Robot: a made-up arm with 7 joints.
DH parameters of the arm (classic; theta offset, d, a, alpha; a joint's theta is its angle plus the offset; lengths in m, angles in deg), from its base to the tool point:
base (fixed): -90 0.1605 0 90
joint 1: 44.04 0 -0.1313 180
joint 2: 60.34 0 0.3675 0
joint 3: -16.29 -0.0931 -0.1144 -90
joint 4: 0 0.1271 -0.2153 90
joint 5: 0 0.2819 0.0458 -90
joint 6: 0 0.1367 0.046 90
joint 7: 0 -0.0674 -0.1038 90
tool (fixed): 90 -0.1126 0 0
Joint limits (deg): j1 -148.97..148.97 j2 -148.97..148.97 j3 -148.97..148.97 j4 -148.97..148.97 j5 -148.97..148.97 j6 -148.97..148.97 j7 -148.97..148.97
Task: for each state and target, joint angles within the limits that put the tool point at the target. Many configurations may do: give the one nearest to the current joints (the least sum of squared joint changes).
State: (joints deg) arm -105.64 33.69 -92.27 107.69 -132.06 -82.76 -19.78
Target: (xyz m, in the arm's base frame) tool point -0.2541 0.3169 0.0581
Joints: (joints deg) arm -99.71 39.19 -84.05 119.69 -102.33 -82.28 -21.96
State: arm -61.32 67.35 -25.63 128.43 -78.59 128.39 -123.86
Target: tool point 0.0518 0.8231 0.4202
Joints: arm -78.51 88.66 -26.85 104.67 -46.74 147.51 -125.96
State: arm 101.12 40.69 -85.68 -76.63 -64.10 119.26 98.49
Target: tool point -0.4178 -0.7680 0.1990
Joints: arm 99.66 47.51 -92.85 -113.18 -63.49 117.02 102.66
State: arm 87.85 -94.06 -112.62 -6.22 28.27 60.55 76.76
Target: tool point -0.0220 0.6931 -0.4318
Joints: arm 107.70 -127.30 -136.69 -37.31 27.01 58.03 60.18
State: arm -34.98 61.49 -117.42 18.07 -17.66 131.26 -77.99
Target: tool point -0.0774 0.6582 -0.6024
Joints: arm -41.80 62.07 -115.31 -27.14 -8.36 114.35 -96.87
